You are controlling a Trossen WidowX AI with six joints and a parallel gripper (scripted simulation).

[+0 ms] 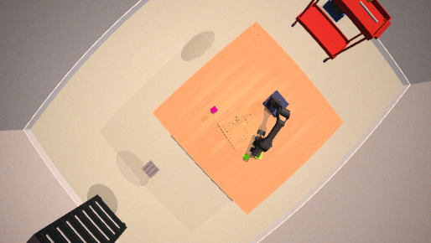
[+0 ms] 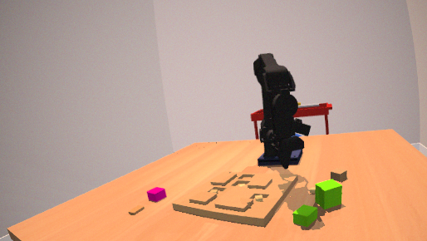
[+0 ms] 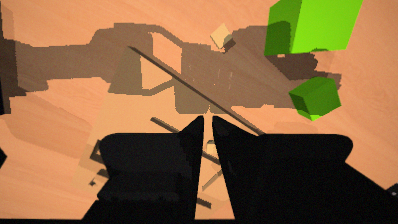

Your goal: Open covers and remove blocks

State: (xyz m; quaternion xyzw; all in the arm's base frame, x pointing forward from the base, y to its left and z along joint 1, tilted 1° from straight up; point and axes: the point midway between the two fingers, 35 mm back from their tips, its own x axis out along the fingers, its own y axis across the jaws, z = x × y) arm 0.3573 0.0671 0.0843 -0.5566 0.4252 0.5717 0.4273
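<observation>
Now: the tan puzzle board 10 mm behind my gripper tip, 160 mm to the right of it and 70 mm below it. From my gripper tip the other things lie so: magenta block (430 mm to the right, 70 mm below); small green block (160 mm ahead, 50 mm to the left, 70 mm below); large green block (80 mm ahead, 110 mm to the left, 60 mm below).
</observation>
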